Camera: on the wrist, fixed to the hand. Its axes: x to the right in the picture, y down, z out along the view.
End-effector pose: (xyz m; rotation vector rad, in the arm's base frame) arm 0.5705 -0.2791 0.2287 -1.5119 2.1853 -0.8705
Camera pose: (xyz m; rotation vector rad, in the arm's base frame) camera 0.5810 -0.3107 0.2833 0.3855 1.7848 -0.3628
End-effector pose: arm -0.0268 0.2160 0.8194 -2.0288 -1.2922 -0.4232
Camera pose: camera -0.0568 0.2309 0.8739 -2.0232 0.2816 0.9945
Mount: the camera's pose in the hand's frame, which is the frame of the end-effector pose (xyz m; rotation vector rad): 0.0287 -0.0510 -0.0258 0.5242 -0.4387 1.5735
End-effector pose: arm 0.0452 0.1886 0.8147 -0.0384 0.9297 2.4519
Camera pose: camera 0.0406 0.2178 0.7580 -1.1759 -0.9995 -1.7609
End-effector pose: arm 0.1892 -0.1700 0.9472 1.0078 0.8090 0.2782
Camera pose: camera 0.1829 -0.1645 0.8838 1.9666 -0.5125 1.1553
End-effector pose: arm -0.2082 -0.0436 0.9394 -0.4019 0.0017 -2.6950
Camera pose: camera -0.2609 -0.0100 0.9258 -0.4932 -0.3449 -0.9759
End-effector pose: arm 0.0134 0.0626 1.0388 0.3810 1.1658 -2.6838
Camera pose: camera -0.0237 0.1139 1.0481 0.4476 -0.1309 -1.4098
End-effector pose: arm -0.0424 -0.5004 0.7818 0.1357 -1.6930 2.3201
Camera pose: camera -0.0543 -0.4570 0.8273 0.4394 0.5932 -1.7238
